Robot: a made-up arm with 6 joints. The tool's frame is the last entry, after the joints.
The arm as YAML. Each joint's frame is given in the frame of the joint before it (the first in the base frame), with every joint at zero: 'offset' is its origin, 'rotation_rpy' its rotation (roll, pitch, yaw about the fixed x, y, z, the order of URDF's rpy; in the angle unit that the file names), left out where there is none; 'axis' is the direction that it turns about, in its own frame. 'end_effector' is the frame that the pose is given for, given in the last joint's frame.
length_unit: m
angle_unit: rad
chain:
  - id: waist
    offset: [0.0, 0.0, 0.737]
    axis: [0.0, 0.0, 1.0]
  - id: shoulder
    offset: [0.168, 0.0, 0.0]
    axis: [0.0, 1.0, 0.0]
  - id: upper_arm
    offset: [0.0, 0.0, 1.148]
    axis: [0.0, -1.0, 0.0]
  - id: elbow
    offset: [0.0, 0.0, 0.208]
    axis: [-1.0, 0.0, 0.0]
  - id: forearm
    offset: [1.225, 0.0, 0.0]
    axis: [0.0, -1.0, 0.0]
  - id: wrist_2
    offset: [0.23, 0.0, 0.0]
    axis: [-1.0, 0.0, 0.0]
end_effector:
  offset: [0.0, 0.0, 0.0]
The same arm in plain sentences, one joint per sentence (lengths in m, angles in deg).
The arm has six revolute joints in a row. What follows holds with every joint at zero, and every direction is one of the base frame's.
Joint 1 is mounted 0.7370 m along +z from the base frame's origin and turns about +z.
Joint 2 is mounted 0.1680 m along +x from joint 1 and turns about +y.
Joint 3 is mounted 1.1480 m along +z from joint 2 and turns about -y.
Joint 4 is mounted 0.2080 m along +z from joint 3 and turns about -x.
Joint 5 is mounted 1.2250 m along +x from joint 4 and turns about -y.
Joint 6 is mounted 0.2300 m along +x from joint 5 and turns about -x.
The tool frame, which is the frame that the pose is given for, is mounted at the same point as joint 6; its axes are parallel to the base frame's.

